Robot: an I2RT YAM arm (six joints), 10 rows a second.
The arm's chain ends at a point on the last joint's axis. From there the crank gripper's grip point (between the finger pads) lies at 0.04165 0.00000 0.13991 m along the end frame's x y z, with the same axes.
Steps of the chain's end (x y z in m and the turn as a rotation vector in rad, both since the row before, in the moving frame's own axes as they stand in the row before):
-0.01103 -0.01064 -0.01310 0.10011 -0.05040 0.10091
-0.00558 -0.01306 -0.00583 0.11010 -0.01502 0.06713
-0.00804 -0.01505 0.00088 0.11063 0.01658 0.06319
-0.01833 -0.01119 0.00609 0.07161 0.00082 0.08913
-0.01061 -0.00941 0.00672 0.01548 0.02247 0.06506
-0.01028 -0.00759 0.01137 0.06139 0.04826 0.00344
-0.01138 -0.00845 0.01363 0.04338 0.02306 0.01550
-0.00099 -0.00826 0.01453 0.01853 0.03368 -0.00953
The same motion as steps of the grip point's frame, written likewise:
-0.01761 -0.02087 -0.01168 0.10011 -0.05040 0.10091
-0.00726 -0.02574 -0.00592 0.11010 -0.01502 0.06713
-0.00533 -0.02775 -0.00054 0.11063 0.01658 0.06319
-0.01793 -0.01748 0.00583 0.07161 0.00082 0.08913
-0.00750 -0.00876 0.00575 0.01548 0.02247 0.06506
-0.00357 -0.01595 0.00894 0.06139 0.04826 0.00344
-0.00812 -0.01383 0.01252 0.04338 0.02306 0.01550
0.00368 -0.01126 0.01302 0.01853 0.03368 -0.00953

